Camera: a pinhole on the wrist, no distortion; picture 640 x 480 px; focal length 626.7 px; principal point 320.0 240.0 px. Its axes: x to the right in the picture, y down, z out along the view. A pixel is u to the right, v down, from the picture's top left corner.
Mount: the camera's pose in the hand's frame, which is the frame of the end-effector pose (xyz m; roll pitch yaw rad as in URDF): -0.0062 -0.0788 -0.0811 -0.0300 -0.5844 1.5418
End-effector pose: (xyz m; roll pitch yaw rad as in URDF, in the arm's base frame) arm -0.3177 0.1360 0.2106 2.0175 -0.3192 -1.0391
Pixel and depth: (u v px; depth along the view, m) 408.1 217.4 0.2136
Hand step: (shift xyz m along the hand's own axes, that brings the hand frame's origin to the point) -0.0076 -0.1717 0.1137
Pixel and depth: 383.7 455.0 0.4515
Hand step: -0.1805 -0.2820 0.3167
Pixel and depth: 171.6 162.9 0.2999
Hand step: 0.0151 -0.3047 0.1307
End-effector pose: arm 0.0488 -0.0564 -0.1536 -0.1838 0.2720 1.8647
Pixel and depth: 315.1 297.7 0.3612
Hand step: -0.0561 -0.2784 0.2176
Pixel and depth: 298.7 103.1 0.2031
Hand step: 0.0286 -0.1984 0.0855
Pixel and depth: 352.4 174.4 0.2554
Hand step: 0.0091 -0.2096 0.1398
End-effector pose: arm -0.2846 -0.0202 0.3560 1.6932 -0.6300 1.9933
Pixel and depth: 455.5 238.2 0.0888
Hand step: -0.0096 -0.1117 0.0035
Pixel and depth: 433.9 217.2 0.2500
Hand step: -0.0075 -0.1789 0.1526
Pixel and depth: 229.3 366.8 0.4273
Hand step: -0.1137 -0.3616 0.2388
